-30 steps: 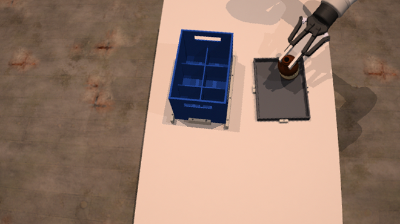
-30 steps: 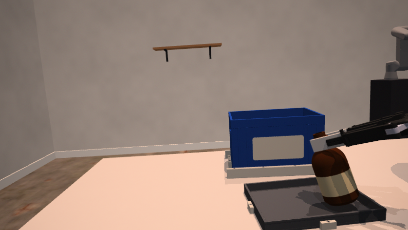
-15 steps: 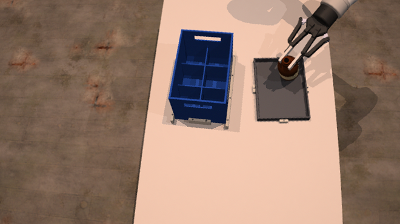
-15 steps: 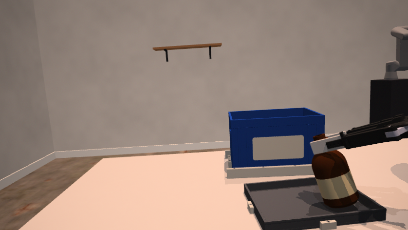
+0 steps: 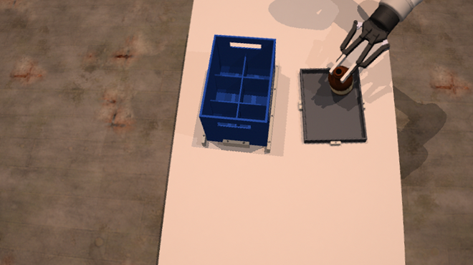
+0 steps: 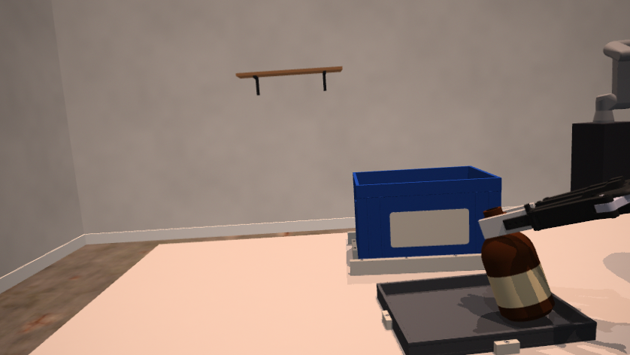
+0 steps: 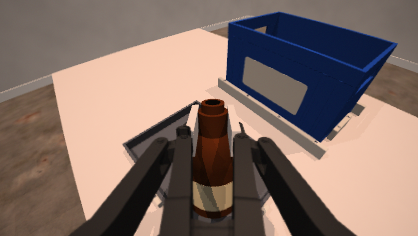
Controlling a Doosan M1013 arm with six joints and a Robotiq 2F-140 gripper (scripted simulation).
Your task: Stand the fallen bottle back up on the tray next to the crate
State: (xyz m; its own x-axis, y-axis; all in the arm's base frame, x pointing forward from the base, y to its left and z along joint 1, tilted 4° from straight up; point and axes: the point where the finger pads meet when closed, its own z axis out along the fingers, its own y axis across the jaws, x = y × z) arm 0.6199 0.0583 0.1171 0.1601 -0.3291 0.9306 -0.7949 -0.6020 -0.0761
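Right now my hand is 6 cm above the brown bottle. Also, from my hand: blue crate (30 cm to the right, 6 cm below, 1 cm behind); then dark grey tray (14 cm below, 4 cm ahead, 2 cm to the right).
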